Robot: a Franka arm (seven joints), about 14 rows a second.
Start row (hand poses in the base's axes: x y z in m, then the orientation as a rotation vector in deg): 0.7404, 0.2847, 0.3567, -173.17, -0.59, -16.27
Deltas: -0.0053, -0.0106, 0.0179, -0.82, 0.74, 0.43; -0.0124, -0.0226, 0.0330, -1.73, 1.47, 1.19; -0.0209, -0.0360, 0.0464, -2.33, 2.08, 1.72; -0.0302, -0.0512, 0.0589, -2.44, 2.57, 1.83; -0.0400, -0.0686, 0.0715, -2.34, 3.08, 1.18; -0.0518, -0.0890, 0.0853, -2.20, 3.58, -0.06; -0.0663, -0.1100, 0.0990, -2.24, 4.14, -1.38; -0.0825, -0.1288, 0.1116, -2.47, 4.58, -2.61; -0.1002, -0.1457, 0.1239, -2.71, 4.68, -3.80; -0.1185, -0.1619, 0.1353, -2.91, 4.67, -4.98; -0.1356, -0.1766, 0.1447, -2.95, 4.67, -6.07
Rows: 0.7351, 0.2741, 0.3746, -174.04, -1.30, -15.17; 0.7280, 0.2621, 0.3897, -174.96, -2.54, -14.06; 0.7195, 0.2487, 0.4031, -175.56, -3.39, -13.12; 0.7102, 0.2335, 0.4156, -175.72, -3.54, -12.37; 0.7004, 0.2161, 0.4282, -175.74, -2.49, -11.64; 0.6886, 0.1957, 0.4420, -175.78, -0.53, -10.97; 0.6741, 0.1747, 0.4557, -175.98, 1.53, -10.23; 0.6579, 0.1559, 0.4683, -176.33, 3.42, -9.67; 0.6402, 0.1390, 0.4806, -176.64, 5.23, -9.62; 0.6219, 0.1228, 0.4920, -176.88, 7.02, -9.74; 0.6048, 0.1081, 0.5014, -176.95, 8.70, -9.83
